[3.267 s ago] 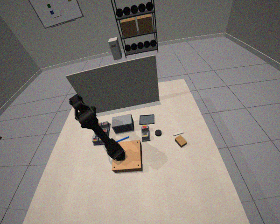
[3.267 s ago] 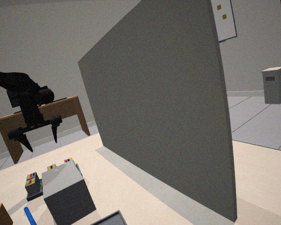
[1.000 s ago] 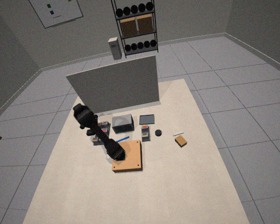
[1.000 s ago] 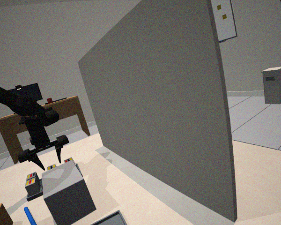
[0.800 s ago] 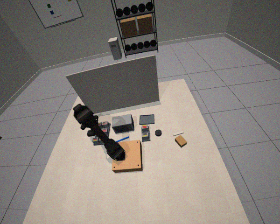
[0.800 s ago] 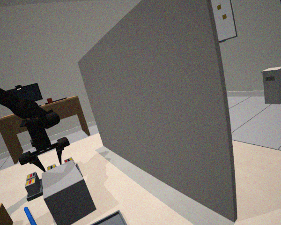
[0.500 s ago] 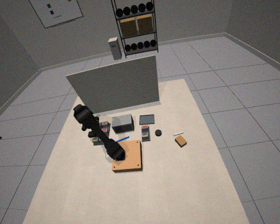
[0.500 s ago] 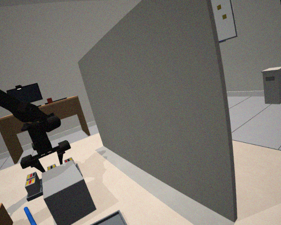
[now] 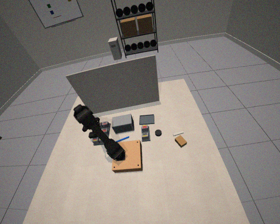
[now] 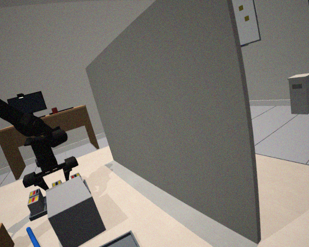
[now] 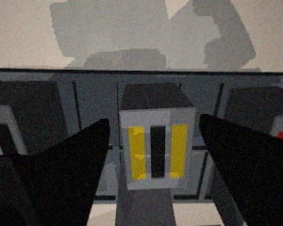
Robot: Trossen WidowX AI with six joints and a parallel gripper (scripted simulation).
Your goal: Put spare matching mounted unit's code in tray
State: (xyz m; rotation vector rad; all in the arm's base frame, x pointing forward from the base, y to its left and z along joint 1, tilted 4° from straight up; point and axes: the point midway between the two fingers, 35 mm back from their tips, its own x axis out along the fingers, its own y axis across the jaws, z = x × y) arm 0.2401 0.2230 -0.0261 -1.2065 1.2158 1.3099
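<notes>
Right now my gripper tip is 2 cm below the grey spare block. Round my gripper tip: blue pen: 20 cm to the right, 8 cm behind, 1 cm below; tall grey panel: 28 cm ahead, 21 cm to the right, 20 cm above; grey mounted unit: 21 cm to the right, 4 cm ahead, 3 cm above.
</notes>
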